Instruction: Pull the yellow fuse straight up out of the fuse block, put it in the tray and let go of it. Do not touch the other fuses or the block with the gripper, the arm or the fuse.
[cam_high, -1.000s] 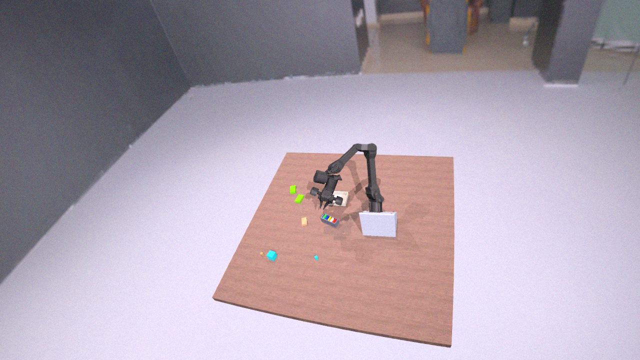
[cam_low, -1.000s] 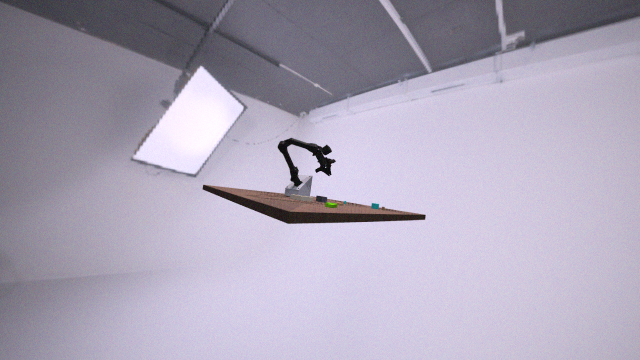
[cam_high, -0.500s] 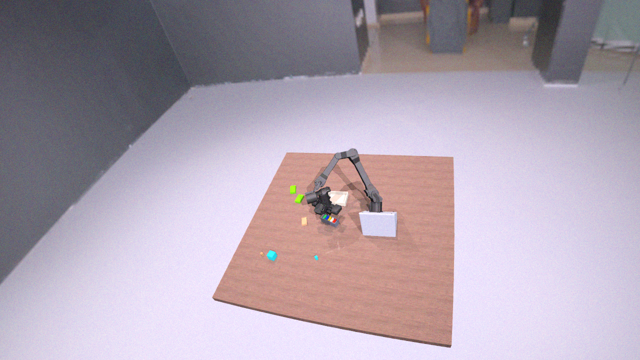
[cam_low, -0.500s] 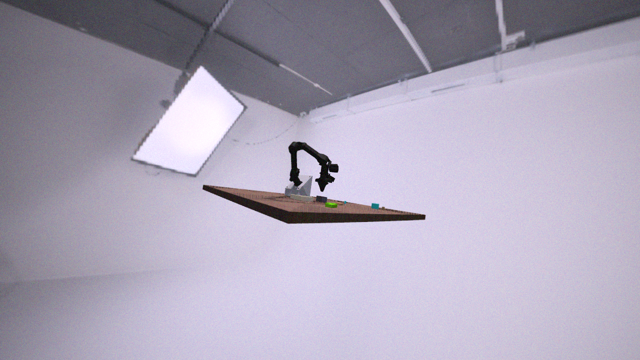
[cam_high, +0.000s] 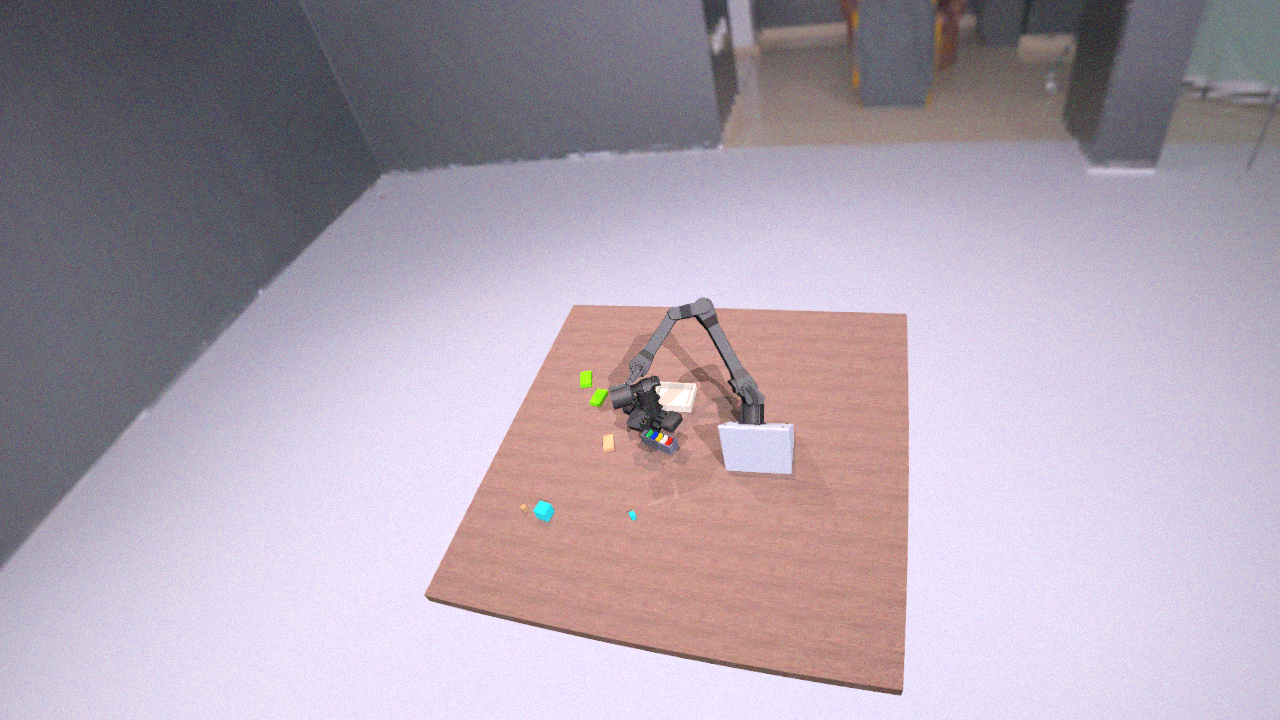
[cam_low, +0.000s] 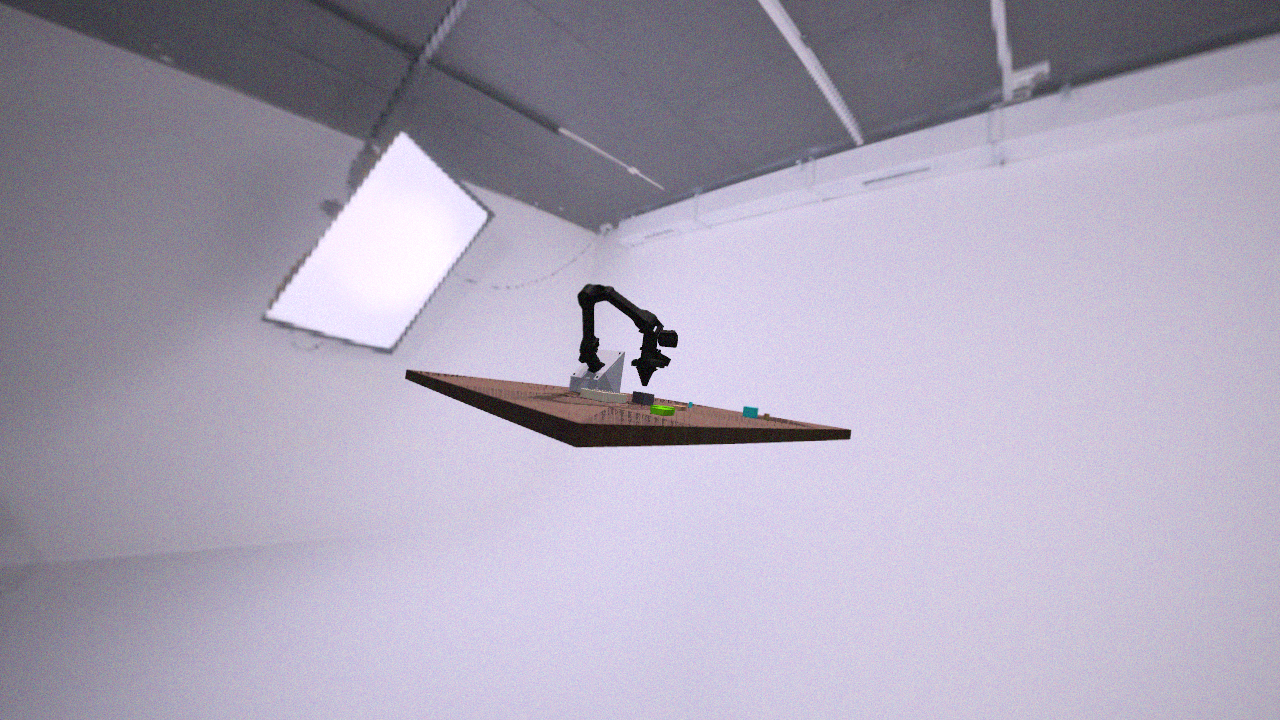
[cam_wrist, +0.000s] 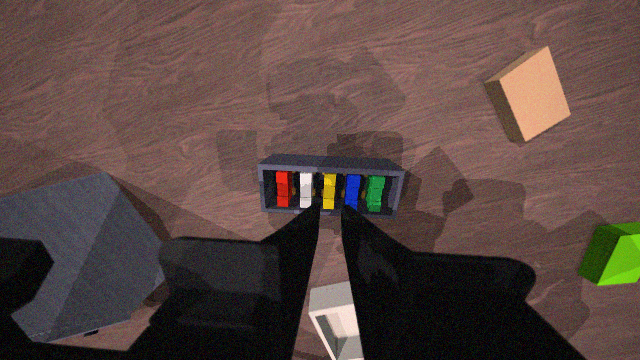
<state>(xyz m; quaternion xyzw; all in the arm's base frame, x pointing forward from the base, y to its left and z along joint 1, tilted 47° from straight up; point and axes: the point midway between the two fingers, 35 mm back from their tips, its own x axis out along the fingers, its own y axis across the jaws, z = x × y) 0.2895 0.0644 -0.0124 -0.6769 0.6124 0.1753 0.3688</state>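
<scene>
The yellow fuse lies 4 cm below my gripper tip. Also, from my gripper tip: blue fuse: 2 cm ahead, 4 cm below; white fuse: 2 cm behind, 4 cm below; green fuse: 4 cm ahead, 1 cm to the right, 4 cm below.
</scene>
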